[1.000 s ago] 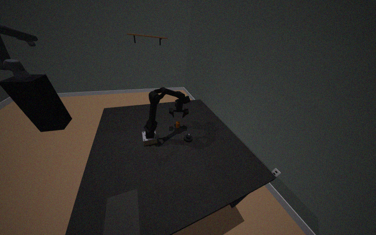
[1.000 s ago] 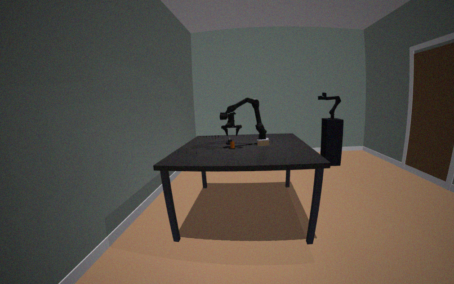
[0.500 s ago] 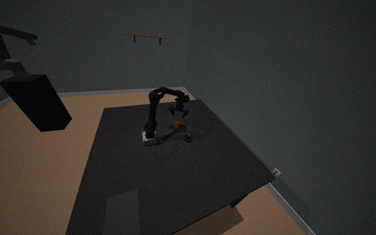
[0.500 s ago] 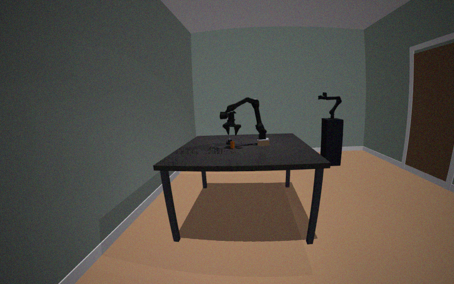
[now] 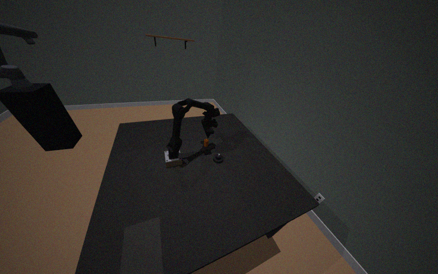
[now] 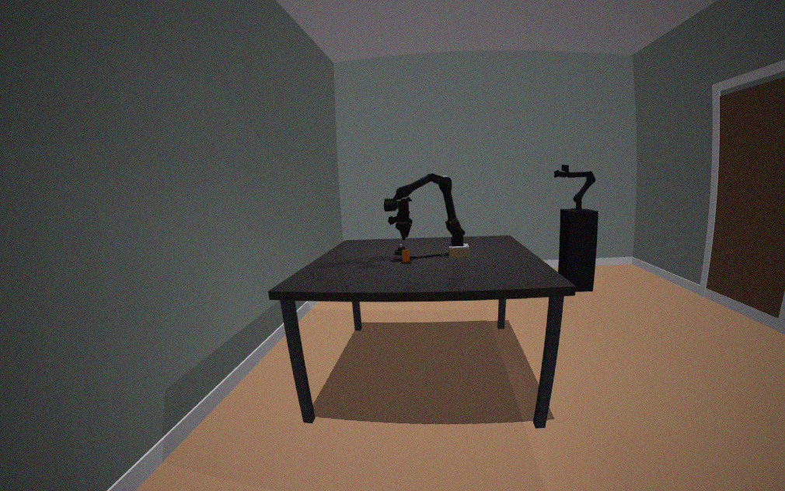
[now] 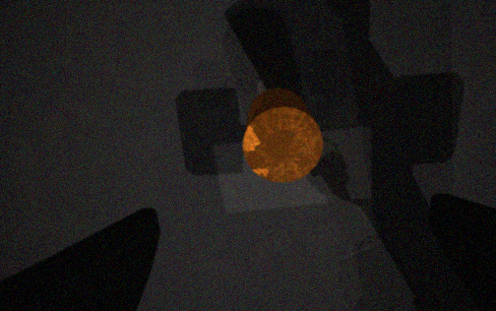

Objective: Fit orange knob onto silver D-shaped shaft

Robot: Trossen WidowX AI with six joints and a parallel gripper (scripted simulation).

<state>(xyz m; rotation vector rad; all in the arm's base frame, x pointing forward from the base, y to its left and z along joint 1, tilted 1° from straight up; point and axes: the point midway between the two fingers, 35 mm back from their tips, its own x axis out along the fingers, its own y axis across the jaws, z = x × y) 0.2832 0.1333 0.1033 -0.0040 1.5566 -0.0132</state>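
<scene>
The orange knob lies 8 cm below my gripper tip. From my gripper tip the other things lie so: dark round pedestal (19 cm to the right, 9 cm below, 6 cm ahead).
</scene>
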